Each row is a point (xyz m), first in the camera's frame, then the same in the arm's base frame.
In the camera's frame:
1: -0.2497 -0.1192 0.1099
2: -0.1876 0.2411 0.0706
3: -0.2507 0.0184 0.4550
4: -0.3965 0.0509 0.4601
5: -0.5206 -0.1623 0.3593
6: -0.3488 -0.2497 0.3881
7: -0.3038 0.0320 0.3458
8: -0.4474 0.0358 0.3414
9: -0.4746 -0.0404 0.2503
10: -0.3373 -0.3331 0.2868
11: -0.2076 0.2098 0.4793
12: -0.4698 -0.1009 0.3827
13: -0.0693 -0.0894 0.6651
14: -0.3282 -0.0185 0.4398
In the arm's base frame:
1: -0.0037 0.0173 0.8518
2: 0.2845 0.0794 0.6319
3: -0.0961 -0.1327 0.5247
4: -0.0384 -0.2681 0.5510
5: -0.1159 -0.3319 0.7978
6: -0.2423 -0.1855 0.7733
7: -0.0094 -0.1354 0.6108
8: 0.0309 -0.2639 0.6609
9: 0.0309 -0.2480 0.7817
10: -0.2514 -0.1300 0.8924
11: 0.0283 -0.1096 0.3729
12: -0.0940 -0.2975 0.7255
13: -0.3457 -0.0532 0.3830
14: -0.0973 -0.1955 0.5851

